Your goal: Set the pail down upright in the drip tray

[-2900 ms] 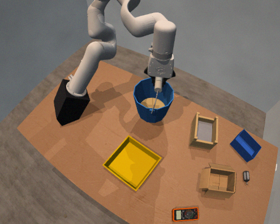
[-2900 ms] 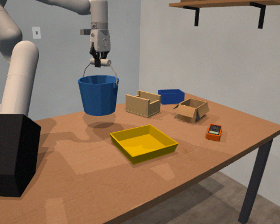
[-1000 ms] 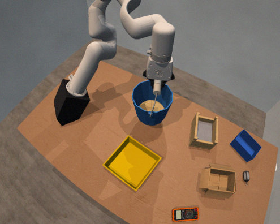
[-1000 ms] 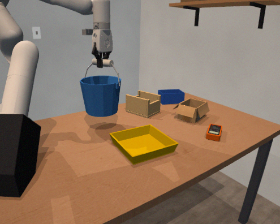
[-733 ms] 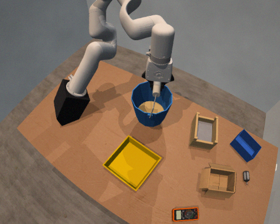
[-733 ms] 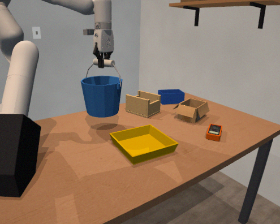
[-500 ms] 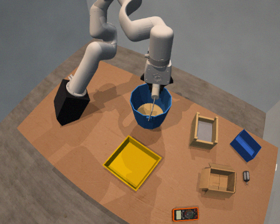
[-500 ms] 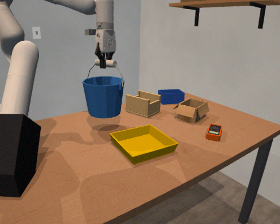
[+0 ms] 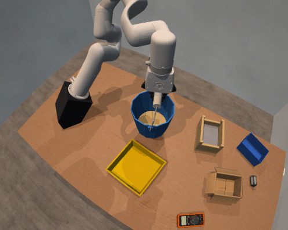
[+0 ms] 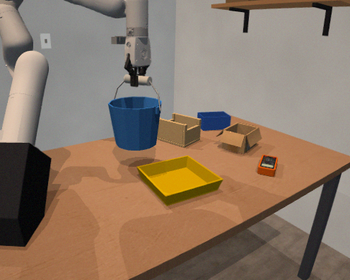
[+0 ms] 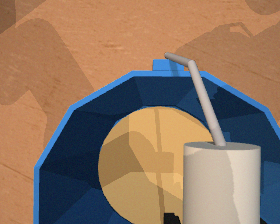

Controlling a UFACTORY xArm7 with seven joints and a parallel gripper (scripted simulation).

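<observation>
Right now my hand is 10 mm past the blue pail, 10 mm to the left of it and 100 mm above it. From my hand the other things lie so: wooden crate: 250 mm ahead, 180 mm to the left, 280 mm below; then cardboard box: 490 mm ahead, 280 mm below; then yellow drip tray: 70 mm ahead, 220 mm to the right, 310 mm below.
</observation>
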